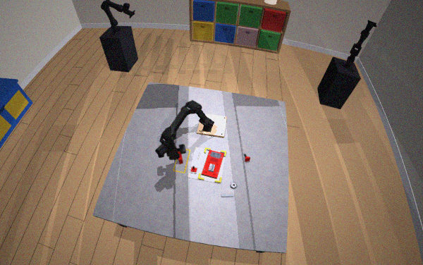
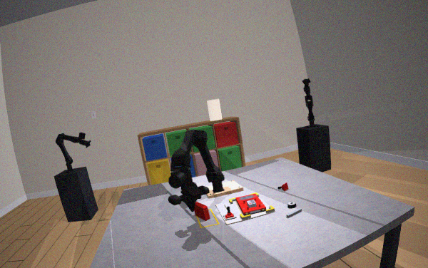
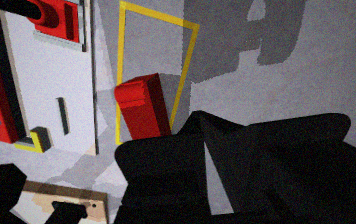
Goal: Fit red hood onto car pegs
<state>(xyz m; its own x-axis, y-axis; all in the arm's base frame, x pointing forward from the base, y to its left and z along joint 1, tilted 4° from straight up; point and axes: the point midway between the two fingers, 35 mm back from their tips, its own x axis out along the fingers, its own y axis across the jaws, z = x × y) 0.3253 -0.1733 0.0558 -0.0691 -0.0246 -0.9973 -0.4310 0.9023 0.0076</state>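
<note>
My gripper tip is now 3 cm past the red hood, 4 cm to the right of it and 2 cm above it. The rest, counted from my gripper tip: grey engine block (1 cm ahead, 28 cm to the left, 3 cm below); wheel (10 cm ahead, 45 cm to the left, 4 cm below).
</note>
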